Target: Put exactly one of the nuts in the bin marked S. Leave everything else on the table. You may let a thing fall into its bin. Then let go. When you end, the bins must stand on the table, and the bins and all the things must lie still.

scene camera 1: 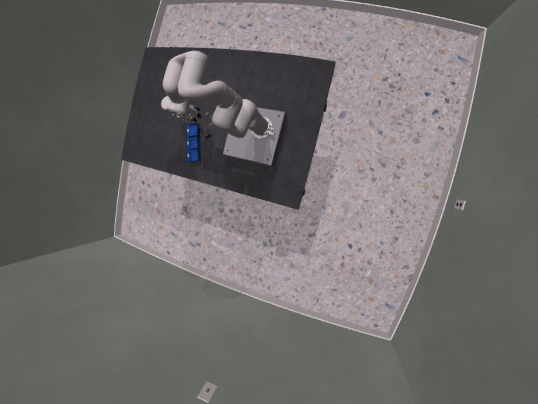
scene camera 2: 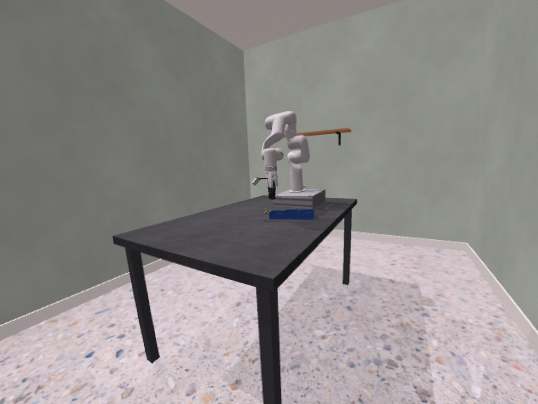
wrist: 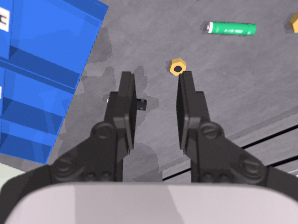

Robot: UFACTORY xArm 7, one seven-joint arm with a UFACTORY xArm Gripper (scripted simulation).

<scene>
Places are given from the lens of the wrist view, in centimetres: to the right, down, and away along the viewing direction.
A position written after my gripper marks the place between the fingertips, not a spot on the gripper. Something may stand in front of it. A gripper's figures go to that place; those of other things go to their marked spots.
my gripper (wrist: 156, 89): 0, -2, 14
blue bin (wrist: 50, 50): -10, -6, 22
</scene>
